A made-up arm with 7 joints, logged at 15 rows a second.
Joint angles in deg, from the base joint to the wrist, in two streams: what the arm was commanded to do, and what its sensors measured. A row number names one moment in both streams.
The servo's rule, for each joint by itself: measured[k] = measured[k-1] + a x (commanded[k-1-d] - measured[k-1]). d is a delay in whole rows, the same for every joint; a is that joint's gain. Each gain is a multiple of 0.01, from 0.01 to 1. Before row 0 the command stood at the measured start. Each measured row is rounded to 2 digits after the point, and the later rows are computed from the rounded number. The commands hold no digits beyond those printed.
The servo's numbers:
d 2
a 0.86 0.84 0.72 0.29 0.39 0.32 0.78
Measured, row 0: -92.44 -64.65 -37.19 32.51 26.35 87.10 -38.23
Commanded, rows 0 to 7: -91.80 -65.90 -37.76 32.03 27.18 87.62 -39.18; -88.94 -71.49 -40.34 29.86 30.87 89.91 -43.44; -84.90 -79.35 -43.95 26.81 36.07 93.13 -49.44; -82.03 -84.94 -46.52 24.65 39.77 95.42 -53.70; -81.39 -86.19 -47.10 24.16 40.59 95.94 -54.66; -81.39 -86.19 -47.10 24.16 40.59 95.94 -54.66; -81.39 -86.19 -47.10 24.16 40.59 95.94 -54.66; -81.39 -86.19 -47.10 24.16 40.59 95.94 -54.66
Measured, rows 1 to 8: -92.44 -64.65 -37.19 32.51 26.35 87.10 -38.23; -92.44 -64.65 -37.19 32.51 26.35 87.10 -38.23; -91.89 -65.70 -37.60 32.37 26.67 87.27 -38.97; -89.35 -70.56 -39.57 31.64 28.31 88.11 -42.46; -85.52 -77.94 -42.72 30.24 31.34 89.72 -47.90; -82.52 -83.82 -45.46 28.62 34.63 91.54 -52.42; -81.55 -85.81 -46.64 27.33 36.95 92.95 -54.17; -81.41 -86.13 -46.97 26.41 38.37 93.91 -54.55
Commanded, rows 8 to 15: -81.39 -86.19 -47.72 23.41 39.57 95.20 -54.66; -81.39 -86.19 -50.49 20.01 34.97 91.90 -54.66; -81.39 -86.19 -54.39 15.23 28.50 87.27 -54.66; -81.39 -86.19 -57.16 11.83 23.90 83.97 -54.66; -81.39 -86.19 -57.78 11.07 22.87 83.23 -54.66; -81.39 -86.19 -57.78 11.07 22.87 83.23 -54.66; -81.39 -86.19 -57.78 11.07 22.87 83.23 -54.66; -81.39 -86.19 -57.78 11.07 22.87 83.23 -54.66
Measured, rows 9 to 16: -81.39 -86.18 -47.06 25.76 39.24 94.56 -54.64; -81.39 -86.19 -47.09 25.30 39.77 95.00 -54.66; -81.39 -86.19 -47.54 24.75 39.69 95.06 -54.66; -81.39 -86.19 -49.66 23.38 37.85 94.05 -54.66; -81.39 -86.19 -53.07 21.02 34.20 91.88 -54.66; -81.39 -86.19 -56.01 18.35 30.18 89.35 -54.66; -81.39 -86.19 -57.28 16.24 27.33 87.39 -54.66; -81.39 -86.19 -57.64 14.74 25.59 86.06 -54.66
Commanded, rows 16 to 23: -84.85 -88.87 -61.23 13.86 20.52 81.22 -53.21; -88.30 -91.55 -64.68 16.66 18.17 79.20 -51.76; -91.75 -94.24 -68.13 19.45 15.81 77.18 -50.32; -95.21 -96.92 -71.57 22.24 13.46 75.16 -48.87; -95.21 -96.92 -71.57 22.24 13.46 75.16 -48.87; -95.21 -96.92 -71.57 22.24 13.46 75.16 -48.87; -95.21 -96.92 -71.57 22.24 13.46 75.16 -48.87; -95.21 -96.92 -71.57 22.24 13.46 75.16 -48.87
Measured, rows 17 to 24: -81.39 -86.19 -57.74 13.68 24.53 85.15 -54.66; -81.39 -86.19 -57.77 12.92 23.88 84.54 -54.66; -84.37 -88.44 -60.26 13.19 22.57 83.48 -53.53; -87.75 -91.05 -63.44 14.20 20.85 82.11 -52.15; -91.19 -93.73 -66.82 15.72 18.88 80.53 -50.72; -94.65 -96.41 -70.24 17.61 16.77 78.81 -49.28; -95.13 -96.84 -71.20 18.95 15.48 77.64 -48.96; -95.20 -96.91 -71.47 19.90 14.69 76.85 -48.89
